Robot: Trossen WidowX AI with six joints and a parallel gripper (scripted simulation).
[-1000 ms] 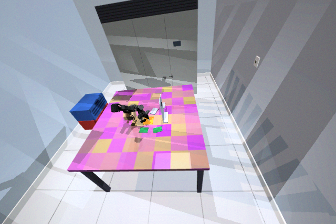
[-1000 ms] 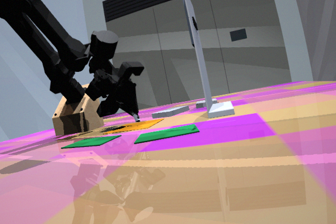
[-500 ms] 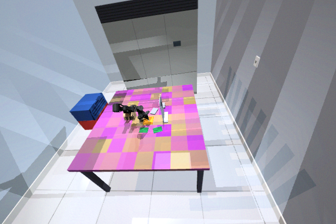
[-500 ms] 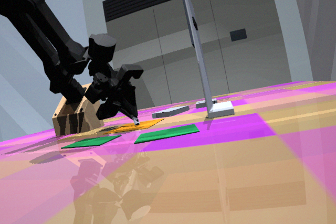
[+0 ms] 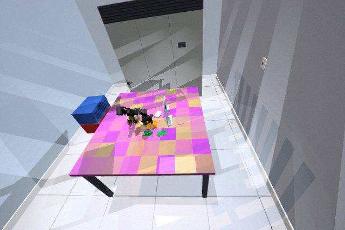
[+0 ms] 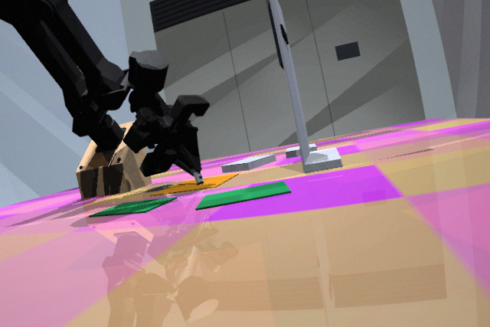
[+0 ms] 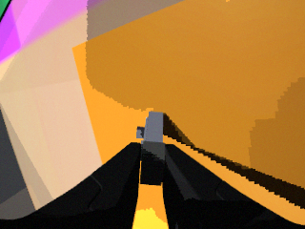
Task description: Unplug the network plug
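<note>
The pale grey network plug lies right at my gripper tip. Round my gripper tip: orange flat square 1 cm behind, 2 cm below; grey upright panel 19 cm ahead, 3 cm to the left, 12 cm above.
</note>
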